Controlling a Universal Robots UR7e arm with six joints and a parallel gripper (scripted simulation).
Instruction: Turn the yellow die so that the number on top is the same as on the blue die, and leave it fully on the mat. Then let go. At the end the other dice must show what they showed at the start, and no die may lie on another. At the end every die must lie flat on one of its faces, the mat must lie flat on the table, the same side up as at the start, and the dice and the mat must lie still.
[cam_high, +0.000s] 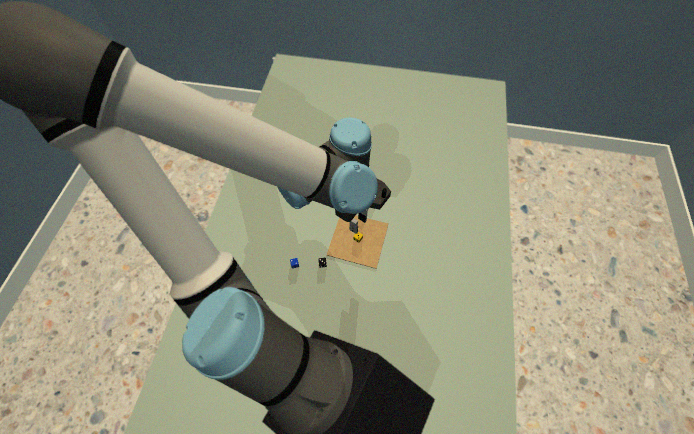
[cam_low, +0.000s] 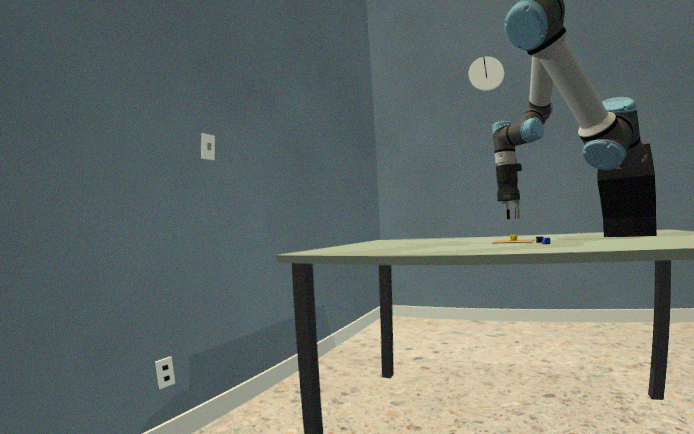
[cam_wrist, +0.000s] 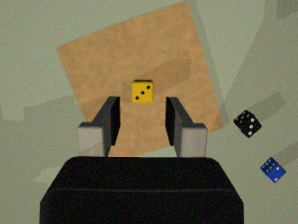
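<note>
My hand is 90 mm above the yellow die. Round my hand: blue die (110 mm behind, 150 mm to the left, 90 mm below); tan mat (100 mm below); black die (90 mm behind, 80 mm to the left, 90 mm below).
</note>
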